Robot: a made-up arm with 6 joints. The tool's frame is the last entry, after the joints.
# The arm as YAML. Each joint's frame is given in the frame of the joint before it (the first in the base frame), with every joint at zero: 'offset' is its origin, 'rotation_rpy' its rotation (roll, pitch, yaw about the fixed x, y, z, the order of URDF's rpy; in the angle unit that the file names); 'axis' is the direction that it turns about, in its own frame. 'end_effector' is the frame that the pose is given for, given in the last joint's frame.
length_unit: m
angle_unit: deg
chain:
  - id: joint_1
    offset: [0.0, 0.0, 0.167]
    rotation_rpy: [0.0, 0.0, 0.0]
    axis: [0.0, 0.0, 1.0]
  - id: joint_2
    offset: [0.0, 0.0, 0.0]
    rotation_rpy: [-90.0, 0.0, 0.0]
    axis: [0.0, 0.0, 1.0]
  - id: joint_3
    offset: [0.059, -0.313, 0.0]
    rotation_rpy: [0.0, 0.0, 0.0]
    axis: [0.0, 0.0, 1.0]
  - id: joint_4
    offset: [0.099, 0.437, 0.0]
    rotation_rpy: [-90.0, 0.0, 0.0]
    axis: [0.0, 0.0, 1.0]
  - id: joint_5
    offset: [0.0, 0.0, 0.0]
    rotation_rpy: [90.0, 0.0, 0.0]
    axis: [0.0, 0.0, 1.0]
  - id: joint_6
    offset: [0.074, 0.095, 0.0]
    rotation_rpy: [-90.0, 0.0, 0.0]
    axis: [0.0, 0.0, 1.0]
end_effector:
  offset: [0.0, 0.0, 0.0]
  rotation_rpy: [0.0, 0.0, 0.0]
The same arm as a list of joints. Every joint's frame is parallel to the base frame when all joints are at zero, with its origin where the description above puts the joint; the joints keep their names.
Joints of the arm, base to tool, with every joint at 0 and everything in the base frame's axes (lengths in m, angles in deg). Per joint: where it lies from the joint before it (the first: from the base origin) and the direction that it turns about. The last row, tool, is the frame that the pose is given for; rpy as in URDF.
joint_1: offset 0.0000 0.0000 0.1670 axis 0 0 1
joint_2: offset 0.0000 0.0000 0.0000 axis 0 1 0
joint_3: offset 0.0590 0.0000 0.3130 axis 0 1 0
joint_4: offset 0.0990 0.0000 -0.4370 axis 0 0 -1
joint_5: offset 0.0000 0.0000 0.0000 axis 0 1 0
joint_6: offset 0.0740 0.0000 -0.0950 axis 0 0 -1
tool: offset 0.0000 0.0000 0.0000 rpy 180.00 0.00 0.00

